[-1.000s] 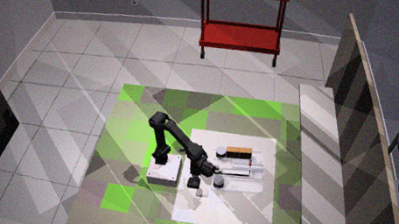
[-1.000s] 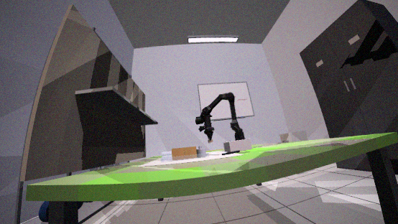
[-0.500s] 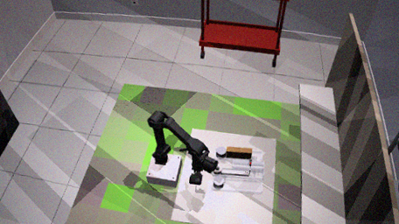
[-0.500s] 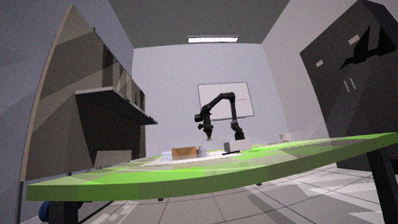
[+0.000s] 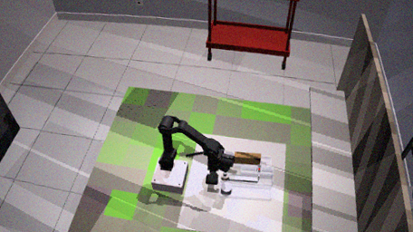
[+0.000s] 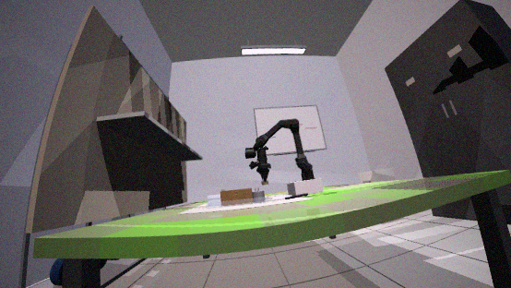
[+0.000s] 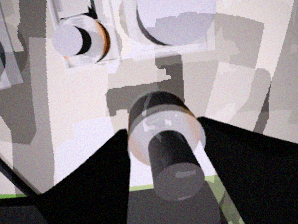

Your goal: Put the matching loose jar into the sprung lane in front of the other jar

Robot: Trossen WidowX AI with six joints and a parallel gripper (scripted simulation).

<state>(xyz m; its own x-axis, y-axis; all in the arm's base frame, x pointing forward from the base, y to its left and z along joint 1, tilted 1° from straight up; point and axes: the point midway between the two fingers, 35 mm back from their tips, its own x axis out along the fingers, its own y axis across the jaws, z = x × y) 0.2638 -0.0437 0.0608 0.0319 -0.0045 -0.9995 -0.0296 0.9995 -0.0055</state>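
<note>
The clear lane unit lies 210 mm ahead of my gripper tip, 80 mm to the left of it and 80 mm below it. From my gripper tip the other things lie so: wooden panel 680 mm ahead, 300 mm above, 30 mm to the left; then thin black stick 200 mm to the left, 120 mm behind, 90 mm below.
</note>
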